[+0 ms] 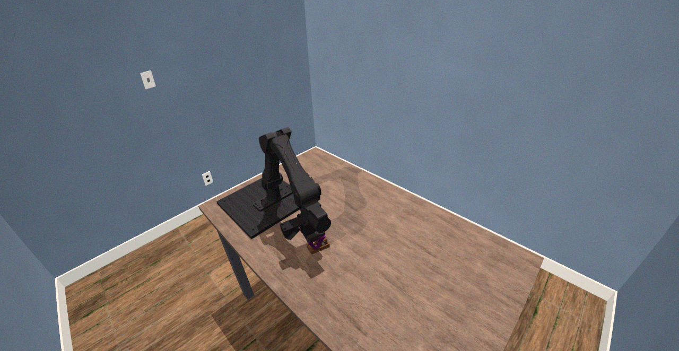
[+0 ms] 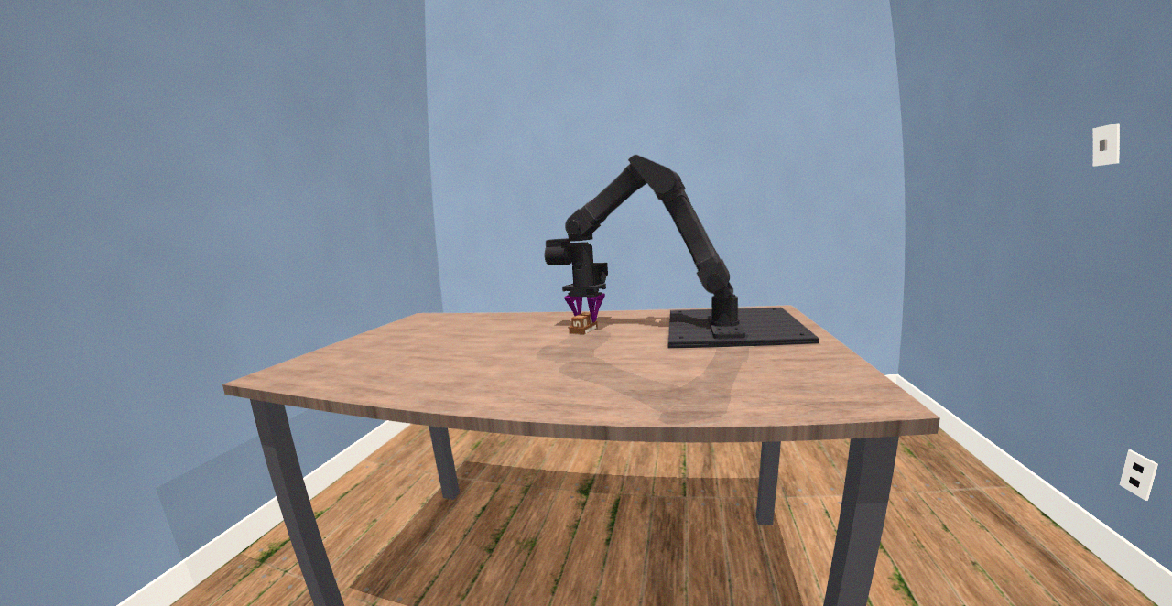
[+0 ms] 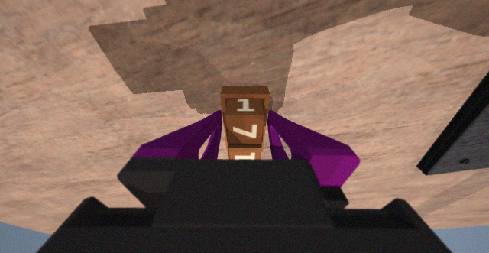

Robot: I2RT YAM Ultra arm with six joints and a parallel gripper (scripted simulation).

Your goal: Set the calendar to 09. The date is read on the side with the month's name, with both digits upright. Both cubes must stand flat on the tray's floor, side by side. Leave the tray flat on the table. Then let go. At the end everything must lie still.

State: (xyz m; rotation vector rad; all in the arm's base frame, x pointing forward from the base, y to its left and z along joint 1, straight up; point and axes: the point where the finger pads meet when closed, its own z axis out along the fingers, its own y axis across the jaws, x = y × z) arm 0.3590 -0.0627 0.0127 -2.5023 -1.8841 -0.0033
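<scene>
Now: hand 2 cm to the right of the wooden tray and 2 cm above it.
</scene>
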